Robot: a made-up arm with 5 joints.
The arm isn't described. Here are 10 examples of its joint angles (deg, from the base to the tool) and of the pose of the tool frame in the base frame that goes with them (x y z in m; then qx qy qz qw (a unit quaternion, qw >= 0)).
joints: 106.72 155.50 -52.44 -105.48 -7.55
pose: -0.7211 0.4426 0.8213 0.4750 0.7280 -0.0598 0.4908
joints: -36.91 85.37 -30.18 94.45 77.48
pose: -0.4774 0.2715 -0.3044 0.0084 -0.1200 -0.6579 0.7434
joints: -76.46 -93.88 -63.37 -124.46 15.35
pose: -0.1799 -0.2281 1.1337 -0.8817 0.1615 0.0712 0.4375
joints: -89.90 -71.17 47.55 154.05 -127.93
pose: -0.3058 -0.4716 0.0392 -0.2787 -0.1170 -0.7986 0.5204
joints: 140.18 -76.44 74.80 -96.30 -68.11
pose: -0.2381 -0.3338 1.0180 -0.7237 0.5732 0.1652 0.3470
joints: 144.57 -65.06 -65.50 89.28 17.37
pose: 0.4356 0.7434 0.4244 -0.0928 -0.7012 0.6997 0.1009
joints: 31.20 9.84 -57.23 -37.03 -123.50
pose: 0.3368 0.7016 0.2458 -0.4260 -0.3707 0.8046 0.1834
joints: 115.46 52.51 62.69 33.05 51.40
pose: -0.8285 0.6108 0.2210 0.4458 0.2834 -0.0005 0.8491
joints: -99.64 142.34 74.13 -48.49 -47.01
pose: 0.3635 0.0661 1.0770 -0.0733 -0.9028 -0.0647 0.4188
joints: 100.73 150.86 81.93 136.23 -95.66
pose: 0.4850 0.5841 0.1159 -0.1004 -0.5175 0.2459 0.8134
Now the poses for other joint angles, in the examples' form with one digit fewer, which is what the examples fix.
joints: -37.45 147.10 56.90 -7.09 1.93
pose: 0.372 -0.421 0.471 -0.519 0.356 0.772 0.090
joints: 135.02 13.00 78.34 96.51 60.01
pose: -0.967 0.230 0.819 -0.018 0.665 -0.239 0.707
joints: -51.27 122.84 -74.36 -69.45 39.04
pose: -0.484 0.440 -0.088 0.323 -0.052 0.899 0.290
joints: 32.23 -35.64 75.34 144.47 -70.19
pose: -0.680 0.760 0.472 -0.113 0.781 -0.389 0.475
